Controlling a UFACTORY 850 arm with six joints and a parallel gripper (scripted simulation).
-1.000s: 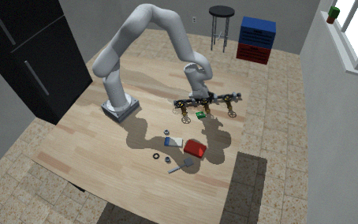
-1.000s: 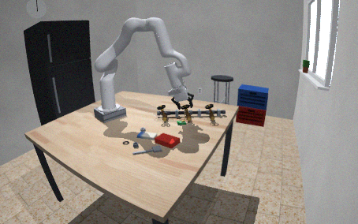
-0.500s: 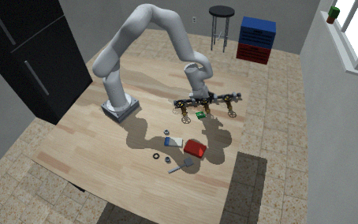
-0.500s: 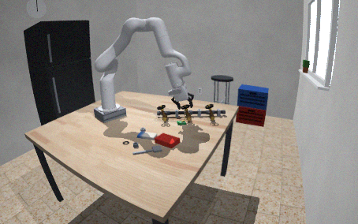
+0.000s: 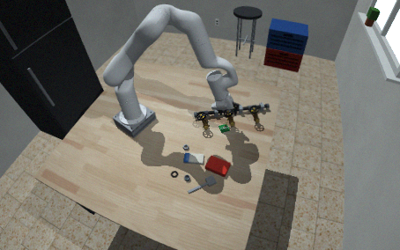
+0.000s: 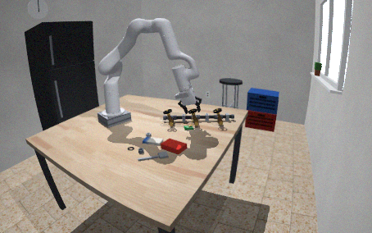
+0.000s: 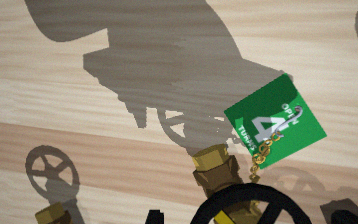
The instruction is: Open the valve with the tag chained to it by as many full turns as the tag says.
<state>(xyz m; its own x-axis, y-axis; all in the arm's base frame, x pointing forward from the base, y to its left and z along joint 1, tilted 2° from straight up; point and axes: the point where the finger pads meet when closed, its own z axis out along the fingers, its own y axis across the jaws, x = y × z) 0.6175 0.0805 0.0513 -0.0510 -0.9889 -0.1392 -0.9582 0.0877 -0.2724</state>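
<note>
The green tag is 3 cm behind my hand, 5 cm to the right of it and 10 cm below it. From my hand the other things lie so: grey scraper 6 cm behind, 44 cm to the right, 10 cm below; red box 1 cm behind, 33 cm to the right, 9 cm below; white block 15 cm behind, 30 cm to the right, 10 cm below.
</note>
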